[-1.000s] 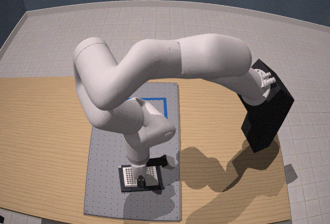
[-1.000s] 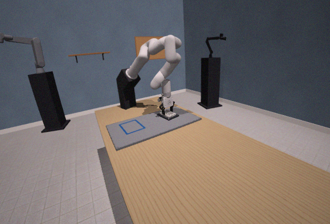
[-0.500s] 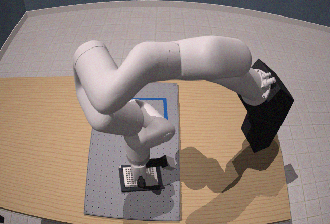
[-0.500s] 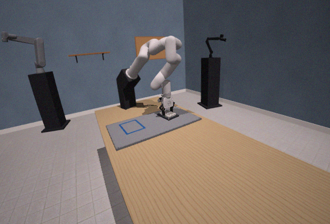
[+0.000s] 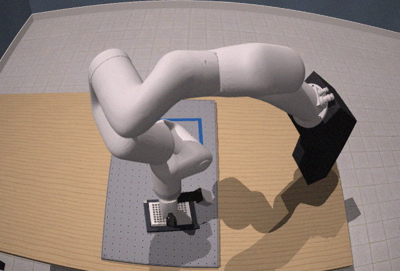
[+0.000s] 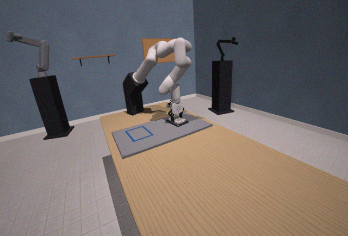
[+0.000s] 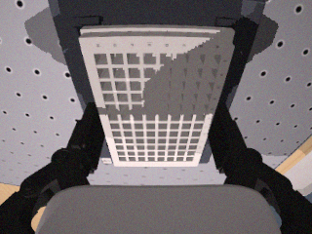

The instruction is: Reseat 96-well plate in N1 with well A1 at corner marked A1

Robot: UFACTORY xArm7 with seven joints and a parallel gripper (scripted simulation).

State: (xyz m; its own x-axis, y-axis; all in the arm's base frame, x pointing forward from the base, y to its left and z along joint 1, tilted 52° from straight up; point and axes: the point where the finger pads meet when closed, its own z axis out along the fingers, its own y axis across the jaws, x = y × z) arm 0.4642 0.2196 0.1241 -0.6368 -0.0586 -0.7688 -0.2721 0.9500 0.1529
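Now: hand 1 cm above the white 96-well plate. From my hand the other things lie so: dark plate nest N1: 2 cm below.
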